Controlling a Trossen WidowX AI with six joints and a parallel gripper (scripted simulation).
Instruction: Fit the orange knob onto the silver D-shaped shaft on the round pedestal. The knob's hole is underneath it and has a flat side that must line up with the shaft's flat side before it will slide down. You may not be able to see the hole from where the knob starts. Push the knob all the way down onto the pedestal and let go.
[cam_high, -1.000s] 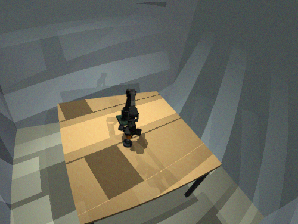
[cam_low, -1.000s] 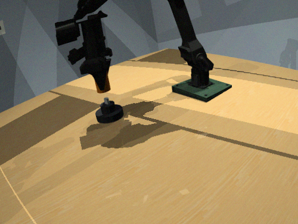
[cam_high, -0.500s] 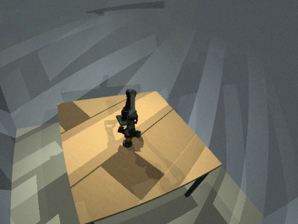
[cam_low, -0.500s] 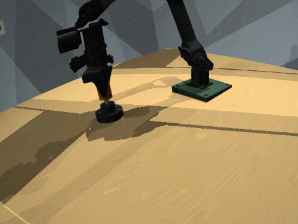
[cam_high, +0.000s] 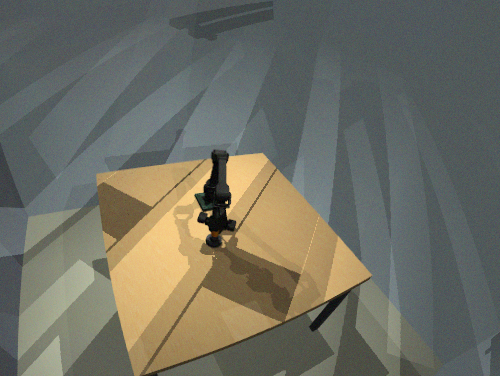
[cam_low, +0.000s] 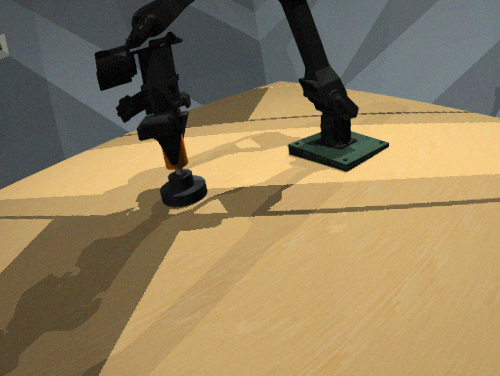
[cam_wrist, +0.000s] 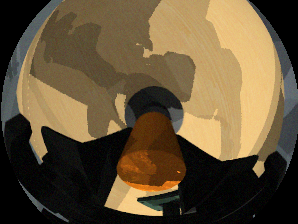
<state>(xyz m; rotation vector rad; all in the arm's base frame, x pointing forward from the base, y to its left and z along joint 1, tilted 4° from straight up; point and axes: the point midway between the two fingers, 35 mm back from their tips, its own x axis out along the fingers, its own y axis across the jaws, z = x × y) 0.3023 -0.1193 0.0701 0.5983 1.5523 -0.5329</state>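
My gripper tip is 3 cm below the orange knob. Also, from my gripper tip: round pedestal 4 cm below.
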